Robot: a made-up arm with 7 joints. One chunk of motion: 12 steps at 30 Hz.
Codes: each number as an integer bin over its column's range. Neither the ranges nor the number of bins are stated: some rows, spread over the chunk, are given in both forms.
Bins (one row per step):
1: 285 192 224 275 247 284
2: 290 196 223 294 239 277
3: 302 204 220 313 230 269
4: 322 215 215 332 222 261
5: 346 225 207 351 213 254
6: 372 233 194 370 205 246
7: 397 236 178 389 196 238
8: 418 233 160 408 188 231
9: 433 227 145 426 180 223
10: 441 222 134 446 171 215
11: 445 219 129 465 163 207
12: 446 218 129 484 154 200
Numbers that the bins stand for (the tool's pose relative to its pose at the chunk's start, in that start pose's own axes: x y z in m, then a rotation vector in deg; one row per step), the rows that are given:
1: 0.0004 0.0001 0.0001 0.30 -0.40 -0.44
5: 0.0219 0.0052 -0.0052 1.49 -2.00 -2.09
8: 0.0472 0.0065 -0.0199 2.39 -3.18 -3.35
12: 0.0571 0.0041 -0.0296 3.59 -4.78 -5.05
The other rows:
2: 0.0022 0.0007 -0.0002 0.60 -0.78 -0.82
3: 0.0064 0.0019 -0.0011 0.89 -1.20 -1.26
4: 0.0134 0.0037 -0.0027 1.19 -1.58 -1.70
6: 0.0310 0.0065 -0.0093 1.79 -2.38 -2.53
7: 0.0398 0.0069 -0.0143 2.09 -2.80 -2.97
9: 0.0525 0.0055 -0.0246 2.67 -3.55 -3.79
10: 0.0553 0.0048 -0.0280 2.99 -3.98 -4.23
11: 0.0568 0.0043 -0.0296 3.29 -4.35 -4.67

